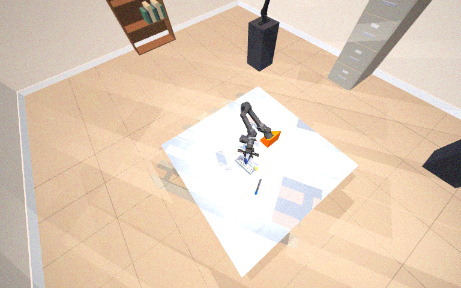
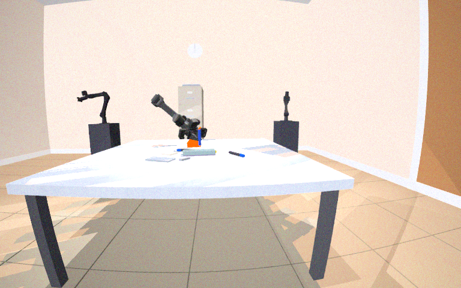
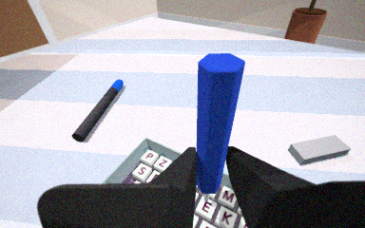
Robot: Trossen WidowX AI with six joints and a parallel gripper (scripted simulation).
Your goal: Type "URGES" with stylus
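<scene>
Right now my gripper tip is 8 cm above the yellow pen, 7 cm past it and 5 cm to the right of it. Also, from my gripper tip: blue stylus: 2 cm below; then grey block: 13 cm ahead, 8 cm to the right, 8 cm below.
</scene>
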